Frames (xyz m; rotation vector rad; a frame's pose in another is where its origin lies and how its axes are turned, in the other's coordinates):
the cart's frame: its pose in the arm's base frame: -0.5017 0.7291 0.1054 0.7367 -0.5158 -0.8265
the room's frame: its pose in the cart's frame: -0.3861 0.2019 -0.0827 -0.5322 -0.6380 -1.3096
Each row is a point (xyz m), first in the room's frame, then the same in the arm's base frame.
Working: the room's frame: its pose in the arm's base frame: -0.5767 1.1634 0.1550 0.2094 -0.2854 -2.3593

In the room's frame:
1: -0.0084 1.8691 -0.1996
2: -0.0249 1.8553 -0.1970
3: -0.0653 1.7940 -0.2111
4: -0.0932 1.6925 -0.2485
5: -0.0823 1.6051 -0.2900
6: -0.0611 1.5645 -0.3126
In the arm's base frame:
1: 0.7096 -0.1735 0.4581
2: 0.7116 -0.1519 0.4581
3: 0.7033 -0.0827 0.4311
4: 0.6649 0.0027 0.3701
5: 0.6090 0.0506 0.3063
6: 0.5723 0.0611 0.2724

